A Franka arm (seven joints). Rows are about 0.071 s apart.
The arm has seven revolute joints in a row. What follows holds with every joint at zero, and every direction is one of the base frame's. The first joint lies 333 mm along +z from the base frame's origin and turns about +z. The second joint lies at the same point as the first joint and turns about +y. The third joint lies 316 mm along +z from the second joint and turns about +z. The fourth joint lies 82.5 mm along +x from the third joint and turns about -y. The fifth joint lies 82.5 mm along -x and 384 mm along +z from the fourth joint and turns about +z. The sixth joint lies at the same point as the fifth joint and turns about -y. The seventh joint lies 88 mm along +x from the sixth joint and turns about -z. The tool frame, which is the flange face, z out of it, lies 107 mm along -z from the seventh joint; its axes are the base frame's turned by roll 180, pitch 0 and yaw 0 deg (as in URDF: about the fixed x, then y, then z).
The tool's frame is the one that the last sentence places.
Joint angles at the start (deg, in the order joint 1, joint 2, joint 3, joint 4, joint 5, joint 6, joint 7):
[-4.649 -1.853 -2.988 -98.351 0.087 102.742 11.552]
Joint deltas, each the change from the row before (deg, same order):
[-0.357 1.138 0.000 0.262 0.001 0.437 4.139]
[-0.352 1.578 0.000 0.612 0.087 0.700 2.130]
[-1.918 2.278 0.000 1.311 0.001 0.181 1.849]
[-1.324 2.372 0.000 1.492 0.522 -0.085 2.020]
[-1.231 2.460 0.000 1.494 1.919 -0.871 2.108]
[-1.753 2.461 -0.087 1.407 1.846 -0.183 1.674]
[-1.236 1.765 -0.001 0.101 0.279 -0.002 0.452]
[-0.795 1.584 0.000 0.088 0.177 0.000 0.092]
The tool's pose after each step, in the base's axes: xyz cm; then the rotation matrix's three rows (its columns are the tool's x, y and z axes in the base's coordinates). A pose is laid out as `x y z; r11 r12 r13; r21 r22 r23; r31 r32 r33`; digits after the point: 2 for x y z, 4 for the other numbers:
56.28 -7.91 58.50; 0.9108 -0.4005 0.1004; -0.4014 -0.9158 -0.0119; 0.0968 -0.0294 -0.9949
57.10 -8.33 57.57; 0.8929 -0.4400 0.0958; -0.4409 -0.8975 -0.0119; 0.0912 -0.0317 -0.9953
57.93 -10.39 56.40; 0.8632 -0.4982 0.0816; -0.4988 -0.8666 -0.0146; 0.0780 -0.0281 -0.9966
58.81 -11.83 55.20; 0.8329 -0.5495 0.0662; -0.5503 -0.8349 -0.0066; 0.0589 -0.0310 -0.9978
59.59 -12.98 53.74; 0.7969 -0.6026 0.0418; -0.6039 -0.7966 0.0287; 0.0160 -0.0481 -0.9987
60.25 -14.83 52.27; 0.7544 -0.6557 0.0296; -0.6562 -0.7522 0.0607; -0.0175 -0.0652 -0.9977
60.49 -16.22 50.44; 0.7332 -0.6800 0.0040; -0.6785 -0.7311 0.0709; -0.0453 -0.0547 -0.9975
60.73 -17.14 48.78; 0.7207 -0.6930 -0.0195; -0.6898 -0.7196 0.0797; -0.0693 -0.0440 -0.9966

